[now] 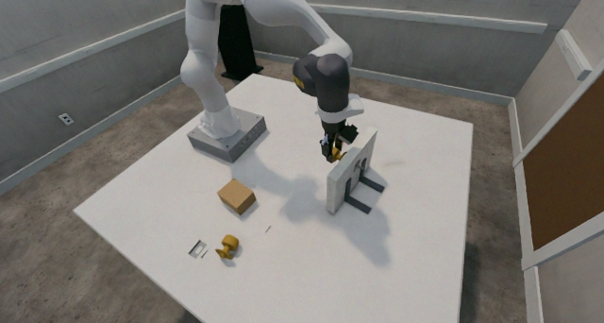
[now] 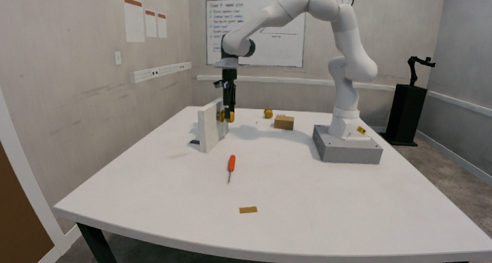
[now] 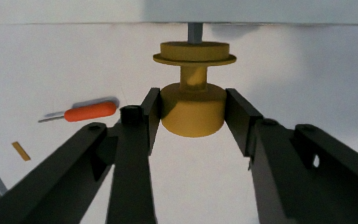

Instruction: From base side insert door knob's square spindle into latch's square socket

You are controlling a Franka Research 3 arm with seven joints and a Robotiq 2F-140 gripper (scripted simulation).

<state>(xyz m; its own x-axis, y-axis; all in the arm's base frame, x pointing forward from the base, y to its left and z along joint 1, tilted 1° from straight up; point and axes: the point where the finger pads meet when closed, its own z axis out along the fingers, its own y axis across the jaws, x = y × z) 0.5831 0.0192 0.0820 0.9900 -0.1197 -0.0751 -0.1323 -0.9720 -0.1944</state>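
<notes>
Right now my hand is 8 cm short of the latch socket, 2 cm above it and 1 cm to the left of it. From my hand the other things lie so: cardboard box (29 cm behind, 28 cm to the right, 14 cm below); then white wooden panel (8 cm ahead, 4 cm below, 1 cm to the right); then orange screwdriver (28 cm to the left, 16 cm below, 7 cm behind).
</notes>
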